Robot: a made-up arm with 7 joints.
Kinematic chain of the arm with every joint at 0, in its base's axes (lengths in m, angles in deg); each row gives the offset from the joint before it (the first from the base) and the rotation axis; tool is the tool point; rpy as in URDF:
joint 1: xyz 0 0 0 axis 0.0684 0.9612 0.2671
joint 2: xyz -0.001 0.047 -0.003 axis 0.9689 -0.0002 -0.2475
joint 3: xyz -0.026 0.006 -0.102 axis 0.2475 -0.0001 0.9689
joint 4: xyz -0.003 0 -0.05 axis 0.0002 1 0
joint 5: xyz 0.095 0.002 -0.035 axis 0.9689 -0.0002 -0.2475
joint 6: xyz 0.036 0 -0.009 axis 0.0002 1 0
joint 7: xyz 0.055 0 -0.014 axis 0.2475 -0.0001 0.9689
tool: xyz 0 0 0 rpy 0 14.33 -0.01
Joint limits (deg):
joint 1: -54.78..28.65
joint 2: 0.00..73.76
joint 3: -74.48..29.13
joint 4: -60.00..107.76
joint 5: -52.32..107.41
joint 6: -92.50..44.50
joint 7: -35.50..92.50
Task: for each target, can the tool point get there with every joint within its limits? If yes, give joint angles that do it. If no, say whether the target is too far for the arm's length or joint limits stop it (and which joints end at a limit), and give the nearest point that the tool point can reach.
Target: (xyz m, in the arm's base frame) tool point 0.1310 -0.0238 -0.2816
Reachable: yes | joints -25.52 10.26 -38.05 44.15 84.87 -44.80 25.19
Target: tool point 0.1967 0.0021 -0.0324
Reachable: yes | joints -37.97 19.43 -15.43 -9.83 6.32 -52.19 8.02
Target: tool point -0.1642 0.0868 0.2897
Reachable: no: joint limits stop it (at a limit: joint 1, joint 2, joint 3, joint 6) | nearest point 0.0286 0.0748 0.1249 | short by 0.254 m
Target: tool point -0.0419 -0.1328 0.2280
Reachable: no: joint limits stop it (at a limit: joint 1, joint 2, joint 4) | nearest point 0.0409 -0.0533 0.0461 | short by 0.215 m
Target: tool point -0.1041 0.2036 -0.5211
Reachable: no: too far | nearest point -0.0661 0.1465 -0.3322 | short by 0.201 m
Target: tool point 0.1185 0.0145 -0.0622
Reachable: yes | joints -20.93 57.43 -42.64 -39.76 -25.14 -42.03 -14.83
